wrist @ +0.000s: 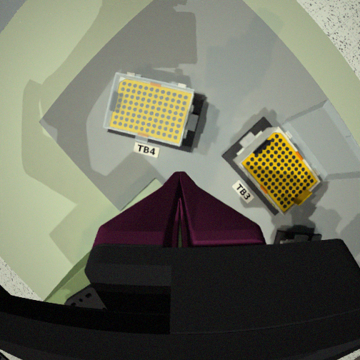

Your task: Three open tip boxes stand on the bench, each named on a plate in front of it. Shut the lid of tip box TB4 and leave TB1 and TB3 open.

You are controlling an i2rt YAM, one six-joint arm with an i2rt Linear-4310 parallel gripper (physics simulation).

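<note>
Tip box TB4 (150, 110) is at the upper left of the wrist view, behind its name plate (146, 150). A clear lid (110, 107) lies down over its yellow rack, whose holes look greyed through it. Tip box TB3 (280, 172) is at the right, with its name plate (243, 191); its rack shows bright and uncovered, and its clear lid (320, 135) stands open on the far side. My gripper (179, 180) is shut and empty, above the bench in front of TB4 and left of TB3. TB1's name plate does not show.
A dark object (298, 235) shows in part at the lower right, behind the gripper's body; I cannot tell what it is. A grey mat (65, 120) lies under the boxes on the pale green bench (30, 200). Shadows fall across both.
</note>
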